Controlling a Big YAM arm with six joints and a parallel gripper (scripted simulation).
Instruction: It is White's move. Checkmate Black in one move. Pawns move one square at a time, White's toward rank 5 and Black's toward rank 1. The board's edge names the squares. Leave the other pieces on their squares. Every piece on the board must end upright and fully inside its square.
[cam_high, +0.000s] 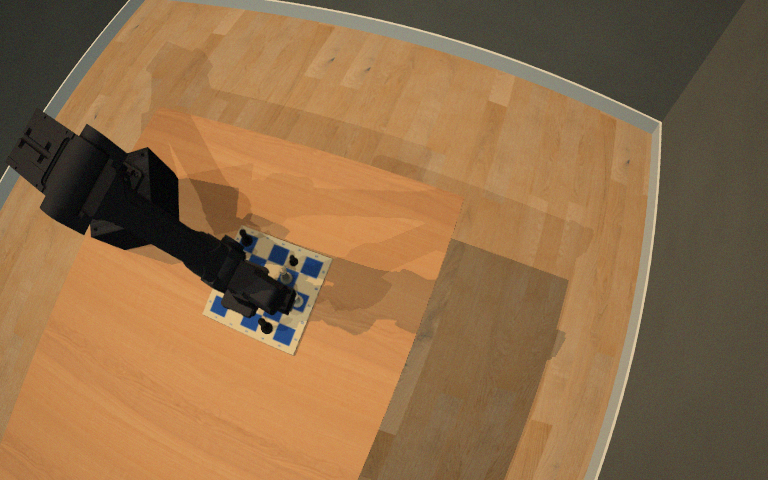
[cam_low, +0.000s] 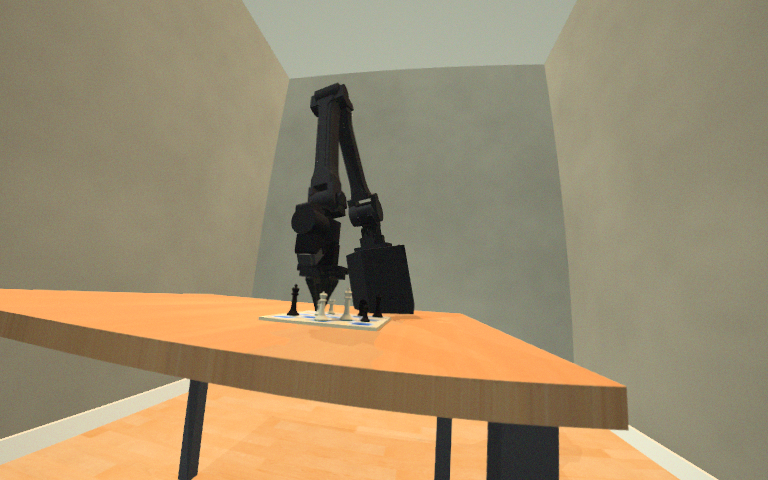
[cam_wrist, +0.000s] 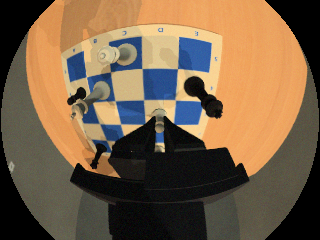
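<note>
Right now the chessboard is 4 cm to the left of my hand and 2 cm below it. From my hand the other things lie so: tall black piece: 5 cm ahead, 4 cm to the right, 1 cm above.
</note>
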